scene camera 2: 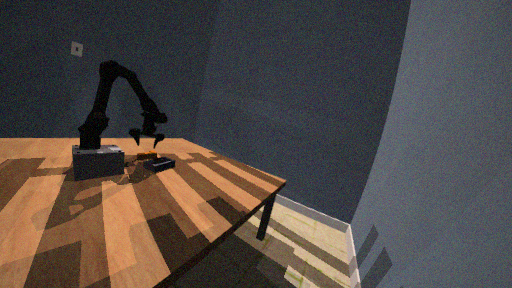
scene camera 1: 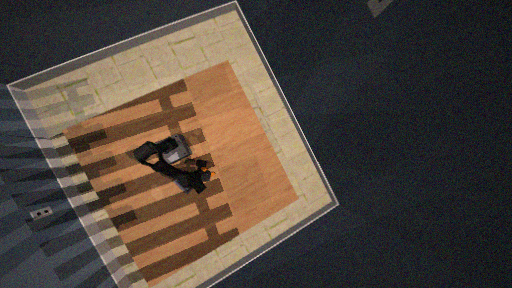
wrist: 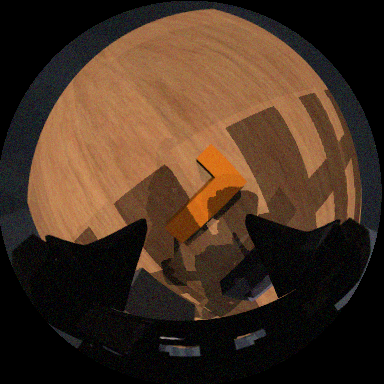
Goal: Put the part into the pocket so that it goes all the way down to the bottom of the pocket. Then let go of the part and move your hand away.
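Seen in the pictures: gripper, fingertip midpoint: (scene camera 2: 146, 147) (wrist: 197, 222); arm's base at its link origin: (scene camera 2: 89, 147) (scene camera 1: 171, 144).
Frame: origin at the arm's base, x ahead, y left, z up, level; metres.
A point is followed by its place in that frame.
Observation:
The orange L-shaped part (scene camera 1: 213, 175) {x 0.323, y 0.139, z -0.074 m} (scene camera 2: 147, 155) {x 0.271, y 0.090, z -0.085 m} (wrist: 201, 202) {x 0.276, y 0.112, z -0.075 m} lies flat on the table. My gripper (scene camera 1: 205, 176) {x 0.267, y 0.109, z -0.035 m} (scene camera 2: 147, 145) {x 0.267, y 0.109, z -0.035 m} (wrist: 197, 222) {x 0.267, y 0.109, z -0.035 m} is open and empty, pointing down a little above the part. In the wrist view the part's long arm reaches back between the fingertips, and its short arm lies ahead of them. The dark block with the pocket (scene camera 1: 183, 187) {x 0.311, y -0.090, z -0.084 m} (scene camera 2: 160, 164) {x 0.270, y -0.116, z -0.070 m} (wrist: 244, 280) {x 0.257, y -0.037, z -0.069 m} stands on the table close to the part. The arm covers most of it in scene camera 1, and the right finger hides some of it in the wrist view. The inside of the pocket is hardly visible.
The grey base box (scene camera 1: 172, 156) {x 0.078, y -0.031, z 0.000 m} (scene camera 2: 98, 165) {x 0.022, y -0.100, z -0.049 m} (wrist: 156, 296) {x 0.109, y 0.015, z -0.067 m} of the arm stands near the part and the block. The wooden table (scene camera 1: 240, 125) {x 0.056, y 0.497, z -0.104 m} (scene camera 2: 220, 175) {x 0.531, y -0.317, z -0.105 m} (wrist: 130, 100) {x 0.284, y 0.311, z -0.105 m} carries dark shadow stripes. The arm's shadow falls over part of the orange part.

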